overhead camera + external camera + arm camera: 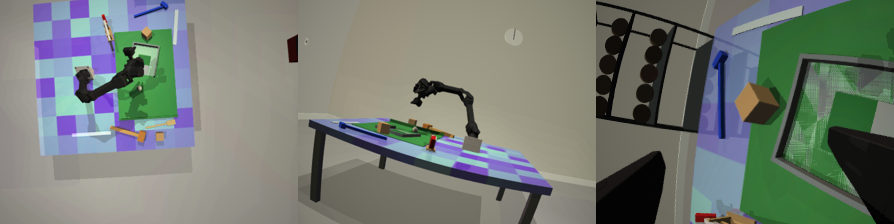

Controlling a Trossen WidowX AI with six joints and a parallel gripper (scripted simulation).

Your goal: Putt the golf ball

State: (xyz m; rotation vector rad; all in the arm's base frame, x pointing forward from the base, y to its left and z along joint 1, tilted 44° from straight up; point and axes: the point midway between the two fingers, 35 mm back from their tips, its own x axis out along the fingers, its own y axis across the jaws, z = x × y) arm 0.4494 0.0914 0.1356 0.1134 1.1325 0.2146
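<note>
Right now my gripper tip is 210 mm past the red putter, 290 mm to the right of it and 190 mm above it. From my gripper tip the other things lie so: white bar (340 mm ahead, 270 mm to the left, 240 mm below); green mat (30 mm ahead, 80 mm to the right, 240 mm below); white golf ball (40 mm behind, 190 mm to the right, 220 mm below).
</note>
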